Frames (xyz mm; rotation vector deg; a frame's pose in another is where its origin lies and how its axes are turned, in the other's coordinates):
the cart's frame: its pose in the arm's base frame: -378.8 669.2 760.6 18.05 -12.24 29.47
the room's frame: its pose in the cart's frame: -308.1 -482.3 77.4 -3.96 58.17 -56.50
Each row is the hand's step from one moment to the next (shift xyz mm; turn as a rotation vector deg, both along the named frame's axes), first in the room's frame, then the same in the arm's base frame.
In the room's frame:
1: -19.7 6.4 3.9 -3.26 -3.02 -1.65
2: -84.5 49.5 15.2 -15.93 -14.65 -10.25
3: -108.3 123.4 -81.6 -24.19 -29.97 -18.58
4: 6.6 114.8 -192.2 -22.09 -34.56 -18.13
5: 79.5 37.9 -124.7 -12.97 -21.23 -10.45
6: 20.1 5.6 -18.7 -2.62 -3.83 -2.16
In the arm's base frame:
1: -6.5 11.0 16.8 -4.09 -1.63 1.77
2: -22.2 68.2 68.4 -21.57 -7.46 7.24
3: -85.3 161.5 16.4 -37.45 -18.09 9.95
4: -104.1 139.7 -140.7 -37.34 -23.09 9.16
5: -35.3 34.7 -144.4 -22.07 -14.48 5.61
6: -0.6 2.8 -27.9 -4.35 -2.48 1.05

